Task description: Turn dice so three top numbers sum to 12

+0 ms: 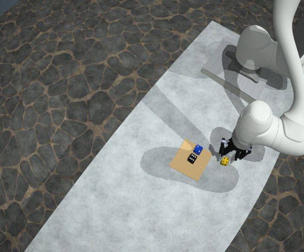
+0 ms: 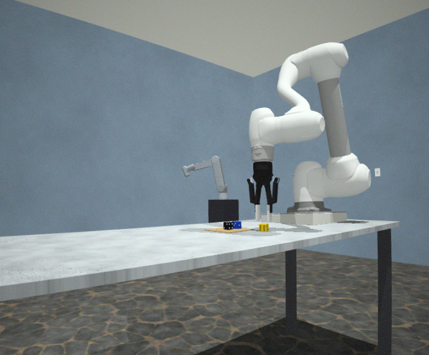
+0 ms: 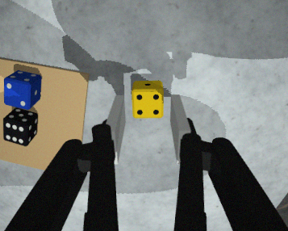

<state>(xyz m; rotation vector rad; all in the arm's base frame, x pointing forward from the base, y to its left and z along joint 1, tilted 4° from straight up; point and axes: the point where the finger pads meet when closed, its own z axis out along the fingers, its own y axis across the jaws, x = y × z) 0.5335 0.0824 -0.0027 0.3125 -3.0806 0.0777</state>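
Right now my hand is 60 mm above the yellow die. From my hand the other things lie so: black die 140 mm to the right, 60 mm ahead, 50 mm below; blue die 130 mm to the right, 50 mm below, 10 mm ahead; tan mat 140 mm to the right, 70 mm below, 60 mm ahead.
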